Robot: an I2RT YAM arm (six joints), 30 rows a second.
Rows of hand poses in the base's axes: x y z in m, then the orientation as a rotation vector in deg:
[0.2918, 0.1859, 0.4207, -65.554, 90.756, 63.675]
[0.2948, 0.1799, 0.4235, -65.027, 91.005, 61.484]
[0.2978, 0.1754, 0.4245, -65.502, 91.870, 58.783]
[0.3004, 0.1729, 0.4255, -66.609, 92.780, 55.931]
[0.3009, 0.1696, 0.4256, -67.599, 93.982, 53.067]
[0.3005, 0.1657, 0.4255, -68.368, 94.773, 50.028]
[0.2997, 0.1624, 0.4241, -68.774, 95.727, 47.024]
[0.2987, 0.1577, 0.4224, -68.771, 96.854, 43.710]
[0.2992, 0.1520, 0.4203, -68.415, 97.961, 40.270]
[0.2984, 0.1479, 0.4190, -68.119, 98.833, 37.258]
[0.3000, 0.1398, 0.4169, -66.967, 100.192, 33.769]
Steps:
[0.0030, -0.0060, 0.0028, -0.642, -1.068, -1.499]
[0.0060, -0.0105, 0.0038, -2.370, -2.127, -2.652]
[0.0086, -0.0130, 0.0048, -4.532, -3.289, -3.433]
[0.0091, -0.0163, 0.0049, -6.837, -4.206, -4.313]
[0.0087, -0.0202, 0.0048, -8.886, -5.447, -5.355]
[0.0079, -0.0235, 0.0034, -10.863, -6.483, -6.628]
[0.0069, -0.0282, 0.0017, -12.895, -7.487, -8.333]
[0.0074, -0.0339, -0.0004, -14.832, -8.496, -10.321]
[0.0066, -0.0380, -0.0017, -16.516, -9.418, -12.022]
[0.0082, -0.0461, -0.0038, -18.308, -10.103, -14.581]

